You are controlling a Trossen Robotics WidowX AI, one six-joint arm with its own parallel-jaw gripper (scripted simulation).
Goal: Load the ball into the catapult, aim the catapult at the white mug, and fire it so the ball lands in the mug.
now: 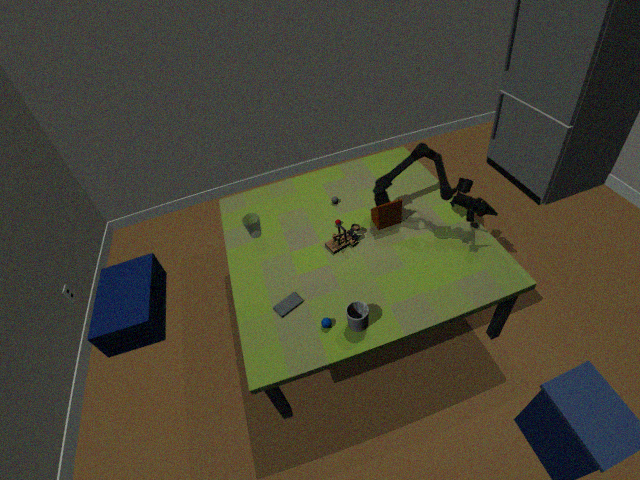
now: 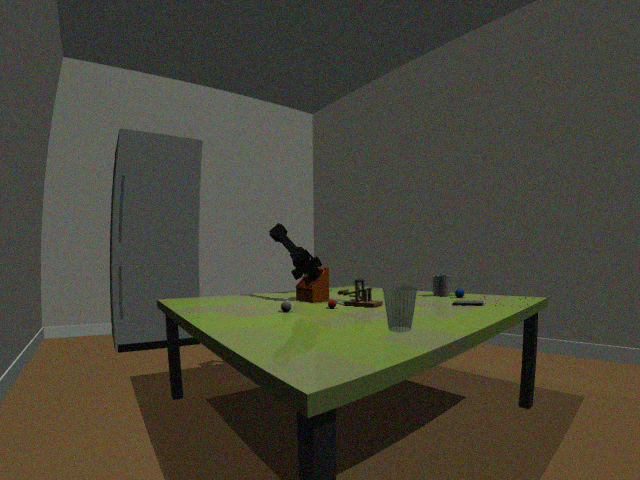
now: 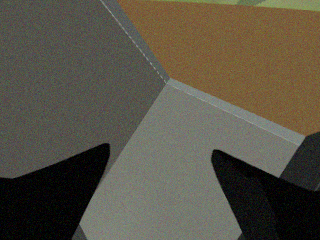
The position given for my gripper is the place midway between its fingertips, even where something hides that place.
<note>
My gripper (image 3: 161,151) is open, with nothing in its grasp. I also see a see-through cup (image 2: 399,301).
Image 3 misses the see-through cup: it is out of frame.
</note>
